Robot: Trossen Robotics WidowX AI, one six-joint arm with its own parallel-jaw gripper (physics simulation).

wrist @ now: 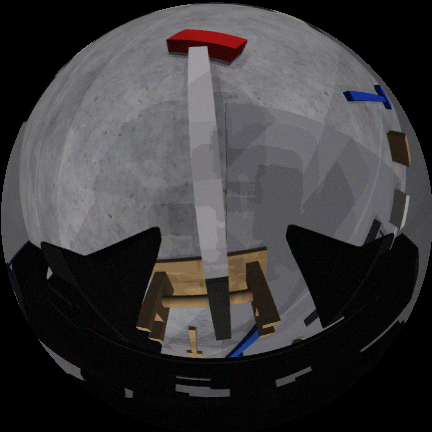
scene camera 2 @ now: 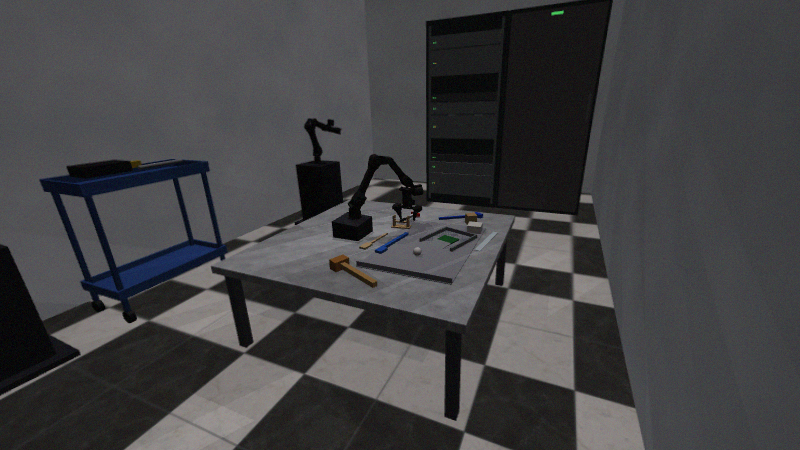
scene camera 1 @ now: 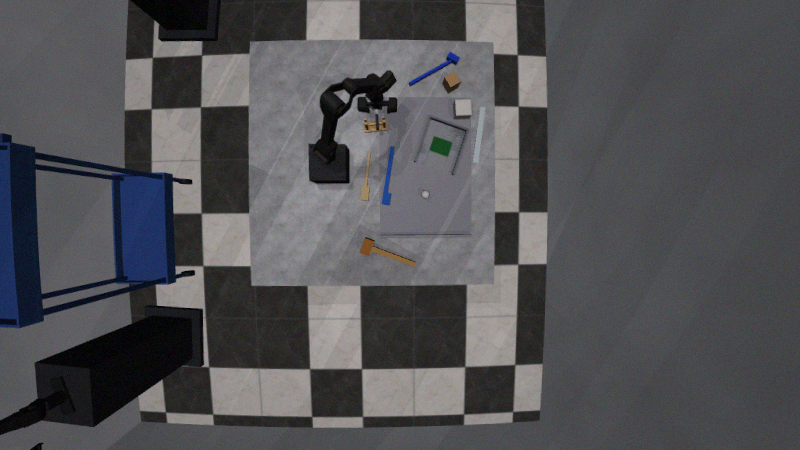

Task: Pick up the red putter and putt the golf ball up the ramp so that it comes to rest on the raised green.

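Where they show: gripper, fingertip midpoint: [wrist: 225, 232] [scene camera 1: 378, 112]; arm's base at its link origin: [scene camera 2: 354, 217] [scene camera 1: 328, 157].
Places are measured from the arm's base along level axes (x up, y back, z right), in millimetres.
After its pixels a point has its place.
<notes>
The red putter [scene camera 1: 377, 121] {x -41, y -224, z -199 mm} [wrist: 202, 125] {x -60, y -210, z -321 mm} lies with its pale shaft and dark grip across a wooden stand [scene camera 1: 367, 127] {x -59, y -174, z -173 mm} [scene camera 2: 401, 226] {x -89, y -218, z -186 mm} [wrist: 185, 267] {x -90, y -193, z -208 mm}. Its red head shows at the top of the wrist view. My gripper [scene camera 1: 377, 105] {x -70, y -226, z -257 mm} [scene camera 2: 407, 215] {x -70, y -226, z -257 mm} [wrist: 225, 232] {x -70, y -226, z -257 mm} is open above the shaft, one finger on each side, between the head and the stand. Nothing is between the fingers; their exact height over the shaft is unclear. The white golf ball [scene camera 1: 425, 194] {x -54, y -480, z 152 mm} [scene camera 2: 417, 251] {x -66, y -489, z 167 mm} rests on the grey board [scene camera 1: 425, 221] {x -96, y -492, z 288 mm} [scene camera 2: 402, 265] {x -95, y -463, z 286 mm}. The green [scene camera 1: 440, 146] {x -90, y -552, z -105 mm} [scene camera 2: 448, 238] {x -89, y -555, z -113 mm} lies inside a dark three-sided border.
A blue putter [scene camera 1: 389, 173] {x -82, y -294, z 49 mm} [scene camera 2: 393, 242] {x -87, y -296, z 67 mm} and a small tan one [scene camera 1: 366, 173] {x -90, y -175, z 53 mm} [scene camera 2: 373, 241] {x -91, y -180, z 91 mm} lie beyond the stand. An orange mallet [scene camera 1: 391, 255] {x -67, y -322, z 469 mm} [scene camera 2: 358, 273] {x -68, y -343, z 486 mm} lies farther off. Another blue mallet [scene camera 1: 430, 72] {x -83, y -483, z -488 mm}, a brown block [scene camera 1: 451, 82] {x -39, y -586, z -415 mm}, a white block [scene camera 1: 462, 108] {x -51, y -649, z -293 mm} and a pale strip [scene camera 1: 479, 134] {x -96, y -758, z -183 mm} lie around the board.
</notes>
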